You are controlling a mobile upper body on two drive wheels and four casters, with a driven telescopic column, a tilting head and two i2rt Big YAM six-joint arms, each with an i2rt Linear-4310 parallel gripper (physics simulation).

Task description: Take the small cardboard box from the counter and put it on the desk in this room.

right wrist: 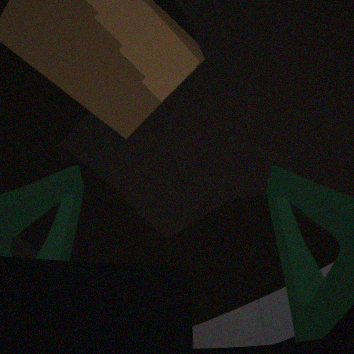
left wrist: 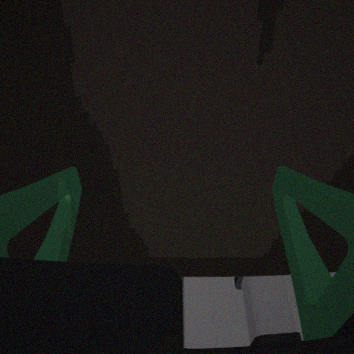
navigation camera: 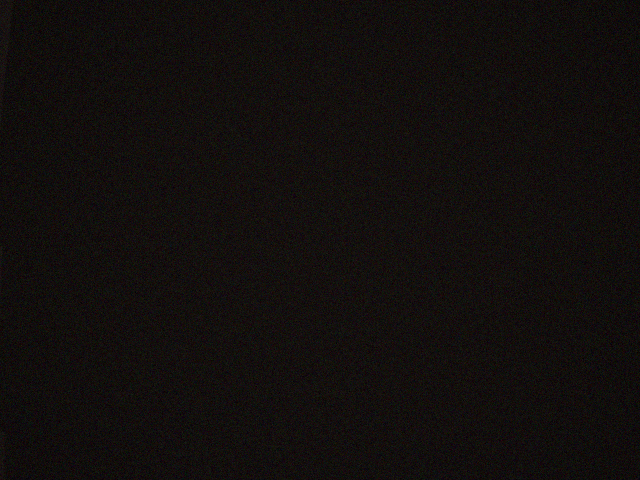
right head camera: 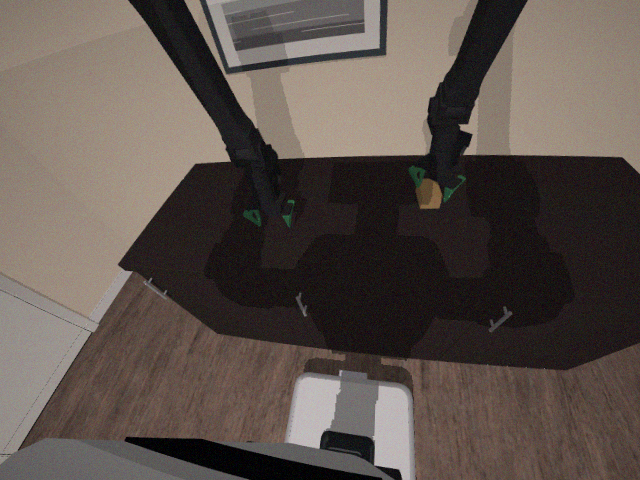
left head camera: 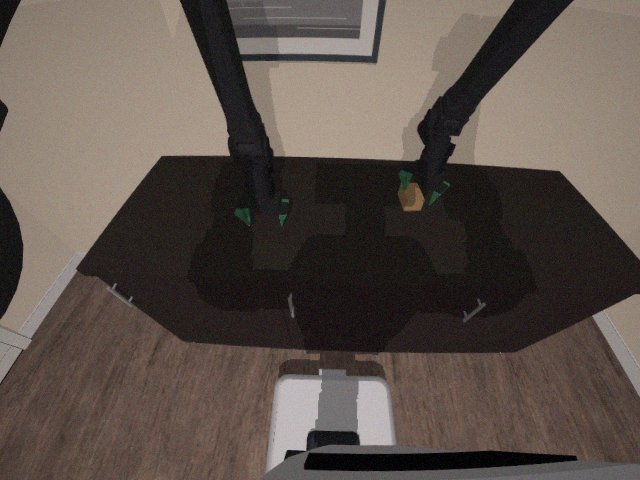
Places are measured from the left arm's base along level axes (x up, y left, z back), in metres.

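Where they show: left gripper, fingertip midpoint: point(left wrist: 176, 177) point(right head camera: 275, 225) point(left head camera: 266, 225); right gripper, fingertip midpoint: point(right wrist: 174, 176) point(right head camera: 431, 193) point(left head camera: 417, 197).
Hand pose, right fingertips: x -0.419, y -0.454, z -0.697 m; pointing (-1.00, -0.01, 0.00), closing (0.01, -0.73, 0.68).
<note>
Each offset is from my right fingertips to the top centre of the thing. "spot": to the spot under its first point. Level surfaces: height alone.
The small cardboard box {dz -0.068, dx -0.031, dy -0.010 m} point(left head camera: 412, 198) point(right head camera: 429, 195) point(right wrist: 105, 55) stands on the dark counter {dx -0.081 m} point(left head camera: 356, 268) point(right head camera: 377, 268), right of its middle in both head camera views. My right gripper point(left head camera: 419, 192) point(right head camera: 432, 189) point(right wrist: 174, 176) is open above the counter, close to the box. In the right wrist view the box lies at the upper left, beyond the fingertips and not between them. My left gripper point(left head camera: 266, 222) point(right head camera: 272, 222) point(left wrist: 176, 177) is open and empty over the counter, left of the box. The desk does not show in a way that I can make out.
A wall with a framed picture point(left head camera: 376, 31) point(right head camera: 383, 31) rises behind the counter. Metal handles {spot: dz +0.260, dx -0.240, dy +0.984 m} point(left head camera: 119, 296) point(right head camera: 155, 288) stick out from the counter's front. My white base point(left head camera: 297, 413) point(right head camera: 315, 413) stands on the wooden floor before it. A white door point(right head camera: 36, 351) is at the left. The navigation view is nearly black.
</note>
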